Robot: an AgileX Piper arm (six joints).
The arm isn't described. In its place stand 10 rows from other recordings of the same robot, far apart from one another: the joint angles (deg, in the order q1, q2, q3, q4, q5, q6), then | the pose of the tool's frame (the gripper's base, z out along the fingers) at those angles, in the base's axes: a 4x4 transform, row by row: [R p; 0 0 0 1], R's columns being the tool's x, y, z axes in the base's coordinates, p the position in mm.
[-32.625 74.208 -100.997 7.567 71.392 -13.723] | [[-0.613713, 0.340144, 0.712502, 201.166], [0.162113, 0.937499, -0.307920, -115.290], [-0.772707, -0.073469, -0.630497, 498.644], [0, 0, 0, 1]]
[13.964 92.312 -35.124 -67.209 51.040 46.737] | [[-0.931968, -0.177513, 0.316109, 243.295], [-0.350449, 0.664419, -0.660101, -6.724], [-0.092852, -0.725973, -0.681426, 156.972], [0, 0, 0, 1]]
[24.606 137.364 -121.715 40.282 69.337 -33.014] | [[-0.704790, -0.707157, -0.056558, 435.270], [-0.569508, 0.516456, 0.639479, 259.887], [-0.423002, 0.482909, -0.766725, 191.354], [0, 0, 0, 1]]
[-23.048 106.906 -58.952 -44.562 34.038 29.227] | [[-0.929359, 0.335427, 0.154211, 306.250], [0.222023, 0.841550, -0.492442, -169.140], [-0.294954, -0.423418, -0.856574, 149.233], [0, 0, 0, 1]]
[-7.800 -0.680 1.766 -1.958 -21.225 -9.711] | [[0.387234, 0.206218, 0.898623, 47.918], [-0.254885, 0.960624, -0.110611, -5.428], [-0.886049, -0.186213, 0.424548, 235.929], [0, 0, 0, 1]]
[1.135 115.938 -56.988 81.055 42.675 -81.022] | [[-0.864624, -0.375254, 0.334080, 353.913], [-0.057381, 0.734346, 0.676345, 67.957], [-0.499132, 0.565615, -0.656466, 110.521], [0, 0, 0, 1]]
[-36.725 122.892 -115.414 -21.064 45.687 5.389] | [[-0.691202, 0.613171, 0.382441, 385.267], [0.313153, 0.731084, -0.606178, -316.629], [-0.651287, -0.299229, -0.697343, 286.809], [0, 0, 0, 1]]
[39.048 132.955 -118.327 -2.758 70.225 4.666] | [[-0.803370, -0.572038, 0.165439, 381.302], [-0.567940, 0.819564, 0.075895, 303.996], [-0.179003, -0.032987, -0.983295, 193.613], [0, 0, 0, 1]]
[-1.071 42.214 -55.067 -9.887 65.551 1.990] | [[-0.739818, 0.096784, 0.665809, 109.310], [-0.022990, 0.985385, -0.168783, -16.270], [-0.672414, -0.140176, -0.726781, 372.995], [0, 0, 0, 1]]
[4.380 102.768 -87.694 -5.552 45.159 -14.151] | [[-0.765936, -0.288914, 0.574343, 402.042], [-0.369056, 0.929076, -0.024811, 24.533], [-0.526440, -0.230968, -0.818239, 293.193], [0, 0, 0, 1]]
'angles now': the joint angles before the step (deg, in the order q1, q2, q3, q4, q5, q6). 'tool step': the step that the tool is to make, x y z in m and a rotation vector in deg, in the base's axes. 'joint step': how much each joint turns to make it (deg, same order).
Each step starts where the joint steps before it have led.
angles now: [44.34 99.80 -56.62 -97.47 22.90 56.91]
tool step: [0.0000 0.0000 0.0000 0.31 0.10 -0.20]
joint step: [0.00 0.00 0.00 0.01 0.00 0.38]
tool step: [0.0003 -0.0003 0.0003 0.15 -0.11 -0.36]
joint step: [0.00 0.00 -0.03 -0.04 0.28 0.31]
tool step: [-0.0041 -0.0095 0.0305 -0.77 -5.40 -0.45]
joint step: [0.00 -4.65 0.01 0.43 2.70 -4.04]
